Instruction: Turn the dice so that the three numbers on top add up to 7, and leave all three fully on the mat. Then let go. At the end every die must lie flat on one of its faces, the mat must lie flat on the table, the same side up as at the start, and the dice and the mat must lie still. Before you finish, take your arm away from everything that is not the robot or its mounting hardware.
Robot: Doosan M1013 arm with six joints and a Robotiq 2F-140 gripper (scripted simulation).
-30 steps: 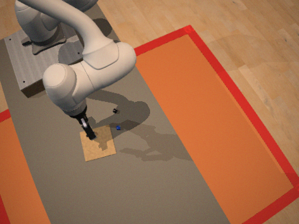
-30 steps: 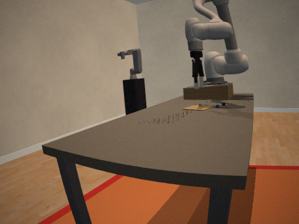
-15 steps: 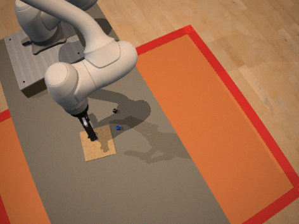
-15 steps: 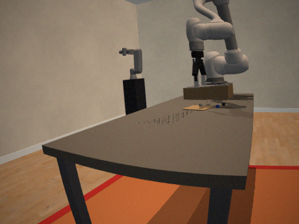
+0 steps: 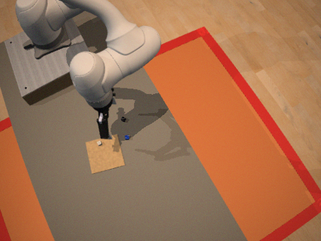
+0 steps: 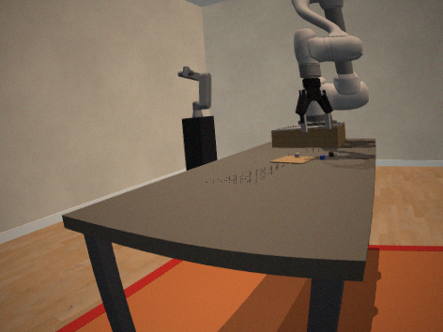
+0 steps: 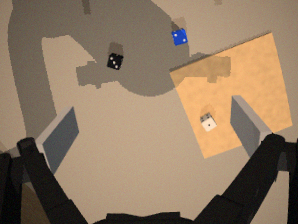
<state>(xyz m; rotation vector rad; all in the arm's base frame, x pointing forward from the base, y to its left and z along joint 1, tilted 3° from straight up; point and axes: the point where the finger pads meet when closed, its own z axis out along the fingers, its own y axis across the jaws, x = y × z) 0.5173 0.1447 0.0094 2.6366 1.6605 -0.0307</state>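
My hand is 11 cm above the black die, 5 cm to the right of it and 3 cm past it. Round my hand: tan mat (11 cm below, 8 cm to the right, 8 cm ahead); white die (10 cm below, 8 cm to the right, 4 cm ahead); blue die (11 cm below, 5 cm ahead, 4 cm to the left).
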